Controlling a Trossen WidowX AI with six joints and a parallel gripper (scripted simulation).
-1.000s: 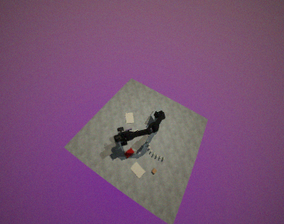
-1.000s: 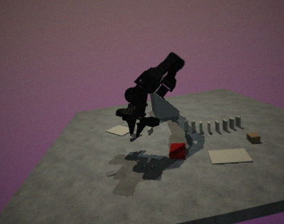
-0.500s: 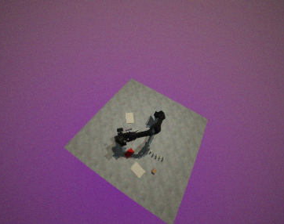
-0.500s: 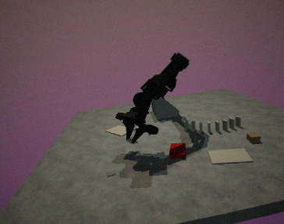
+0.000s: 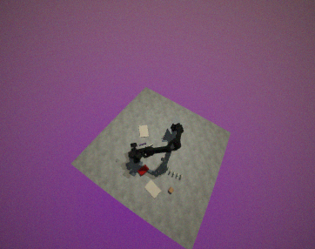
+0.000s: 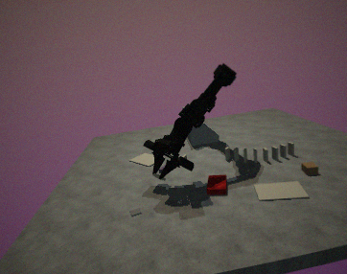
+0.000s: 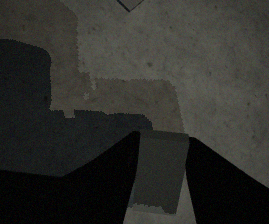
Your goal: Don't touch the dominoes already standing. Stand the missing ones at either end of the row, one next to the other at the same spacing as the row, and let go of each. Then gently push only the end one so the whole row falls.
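The red block lies 6 cm ahead of my gripper tip, 19 cm to the left of it and 4 cm below it. From my gripper tip the other things lie so: flat grey piece: 11 cm ahead, 8 cm to the right, 5 cm below; then purple piece: 17 cm behind, 4 cm to the left, 4 cm below; then pale flat sheet: 31 cm behind, 4 cm to the right, 5 cm below.
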